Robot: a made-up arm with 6 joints.
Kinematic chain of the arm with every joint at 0, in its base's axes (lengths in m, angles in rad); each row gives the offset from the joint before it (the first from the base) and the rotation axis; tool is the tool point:
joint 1: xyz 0 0 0.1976 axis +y
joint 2: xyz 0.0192 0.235 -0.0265 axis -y
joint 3: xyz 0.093 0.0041 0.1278 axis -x
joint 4: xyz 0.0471 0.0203 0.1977 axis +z
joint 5: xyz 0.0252 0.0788 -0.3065 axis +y
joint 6: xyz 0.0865 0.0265 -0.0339 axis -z
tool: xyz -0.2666 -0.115 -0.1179
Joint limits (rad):
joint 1: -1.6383..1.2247
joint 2: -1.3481..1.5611
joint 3: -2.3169..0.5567
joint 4: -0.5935..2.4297
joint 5: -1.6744..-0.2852
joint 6: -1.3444..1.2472
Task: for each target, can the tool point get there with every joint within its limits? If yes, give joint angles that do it. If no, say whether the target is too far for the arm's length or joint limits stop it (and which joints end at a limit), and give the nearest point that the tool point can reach.
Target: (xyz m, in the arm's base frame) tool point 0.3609 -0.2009 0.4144
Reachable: no: joint limits stop it (at a limit: joint 3, joint 6) | nearest point 0.2821 -0.0477 0.3671 | short by 0.179 m
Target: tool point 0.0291 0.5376 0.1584
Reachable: yes | joints -1.2766 -1.1100 -0.7885 2.1636 -1.3888 0.3489
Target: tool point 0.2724 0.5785 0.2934
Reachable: yes | joints -0.7978 -0.7596 -1.2366 0.3958 -1.2837 0.0810
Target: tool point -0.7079 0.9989 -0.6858
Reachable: no: too far | nearest point -0.2752 0.5460 -0.2519 | short by 0.762 m
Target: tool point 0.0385 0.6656 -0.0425
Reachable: yes | joints 0.8562 -0.9234 -0.7509 -0.2675 -0.5890 1.0077
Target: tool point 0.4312 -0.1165 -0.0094
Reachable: no: joint limits stop it (at a limit: joint 3, joint 6) | nearest point 0.3410 -0.0105 0.0339 | short by 0.146 m
